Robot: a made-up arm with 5 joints.
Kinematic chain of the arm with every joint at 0, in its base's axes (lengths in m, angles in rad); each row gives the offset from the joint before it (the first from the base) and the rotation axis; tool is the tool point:
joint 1: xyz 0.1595 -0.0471 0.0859 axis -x
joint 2: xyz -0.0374 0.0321 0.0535 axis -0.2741 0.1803 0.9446
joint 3: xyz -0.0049 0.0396 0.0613 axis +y
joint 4: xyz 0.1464 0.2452 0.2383 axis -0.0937 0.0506 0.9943
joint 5: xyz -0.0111 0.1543 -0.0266 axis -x
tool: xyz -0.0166 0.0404 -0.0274
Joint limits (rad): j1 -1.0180..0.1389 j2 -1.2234..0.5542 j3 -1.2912..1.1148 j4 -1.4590..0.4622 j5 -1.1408..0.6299
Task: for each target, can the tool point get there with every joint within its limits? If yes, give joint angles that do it. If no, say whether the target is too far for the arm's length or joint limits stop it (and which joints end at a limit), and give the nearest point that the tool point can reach.
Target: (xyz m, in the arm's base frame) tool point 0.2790 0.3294 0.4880
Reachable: yes | joints -0.2656 -0.1181 0.1017 0.1037 0.4486
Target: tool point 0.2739 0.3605 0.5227
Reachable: yes | joints -0.4296 0.2108 0.1858 -0.5023 0.0464
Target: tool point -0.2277 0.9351 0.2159
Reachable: no: too far | nearest point -0.0164 0.5420 0.2910 | short by 0.453 m
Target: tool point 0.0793 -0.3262 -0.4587
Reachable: no: joint limits stop it (at a limit: joint 1, joint 2, joint 4, joint 5) | nearest point 0.5641 -0.3435 -0.0118 | short by 0.660 m
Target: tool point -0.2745 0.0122 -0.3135
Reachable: no: joint limits stop it (at a limit: joint 1, joint 2, joint 3, joint 4) | nearest point -0.2380 0.3271 0.1995 | short by 0.603 m
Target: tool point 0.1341 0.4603 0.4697
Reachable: yes | joints -0.1422 0.3681 -0.2699 -0.5855 0.0219
